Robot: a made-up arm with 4 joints.
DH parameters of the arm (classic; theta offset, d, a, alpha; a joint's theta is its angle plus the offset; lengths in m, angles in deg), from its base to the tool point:
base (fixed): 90 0.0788 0 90
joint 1: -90 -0.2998 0.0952 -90
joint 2: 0 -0.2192 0.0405 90
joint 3: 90 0.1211 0.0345 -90
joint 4: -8.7 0 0.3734 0
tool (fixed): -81.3 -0.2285 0 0
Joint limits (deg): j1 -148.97..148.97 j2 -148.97..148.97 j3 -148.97..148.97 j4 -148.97..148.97
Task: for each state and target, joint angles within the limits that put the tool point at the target. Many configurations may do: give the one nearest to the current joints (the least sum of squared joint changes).
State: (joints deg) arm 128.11 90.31 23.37 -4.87
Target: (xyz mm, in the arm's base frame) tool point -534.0 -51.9 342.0
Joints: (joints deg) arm 137.91 102.78 7.48 9.56
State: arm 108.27 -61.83 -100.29 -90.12
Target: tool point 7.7 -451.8 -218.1
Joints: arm 66.70 -59.69 -95.58 -79.04
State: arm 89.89 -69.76 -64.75 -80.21
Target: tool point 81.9 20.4 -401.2
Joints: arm 127.00 -65.06 -59.32 -80.55
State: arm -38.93 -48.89 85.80 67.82
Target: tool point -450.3 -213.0 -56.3
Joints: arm -78.13 -57.52 61.99 67.95
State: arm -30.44 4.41 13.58 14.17
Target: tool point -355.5 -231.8 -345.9
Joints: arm -39.97 16.47 -17.53 19.04
